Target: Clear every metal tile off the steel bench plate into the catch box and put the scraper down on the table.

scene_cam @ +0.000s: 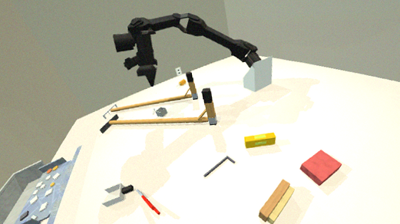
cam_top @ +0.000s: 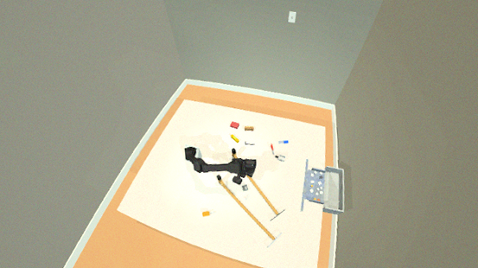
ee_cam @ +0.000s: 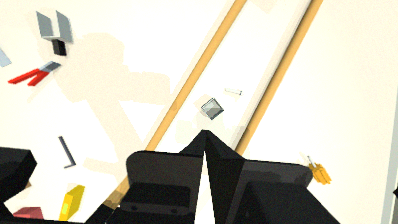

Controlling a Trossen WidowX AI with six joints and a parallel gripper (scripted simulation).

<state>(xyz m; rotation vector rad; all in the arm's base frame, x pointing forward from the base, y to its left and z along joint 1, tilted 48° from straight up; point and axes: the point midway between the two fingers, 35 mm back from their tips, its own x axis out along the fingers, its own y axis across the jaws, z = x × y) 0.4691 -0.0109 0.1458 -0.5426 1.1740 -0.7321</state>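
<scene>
My gripper tip is now 7 cm short of the long scraper, 2 cm to the right of it and 10 cm above it. Also, from my gripper tip: hex key: 8 cm behind, 38 cm to the left, 16 cm below; orange piece: 20 cm behind, 30 cm to the right, 14 cm below; small grey box: 1 cm ahead, 3 cm to the right, 15 cm below.
</scene>
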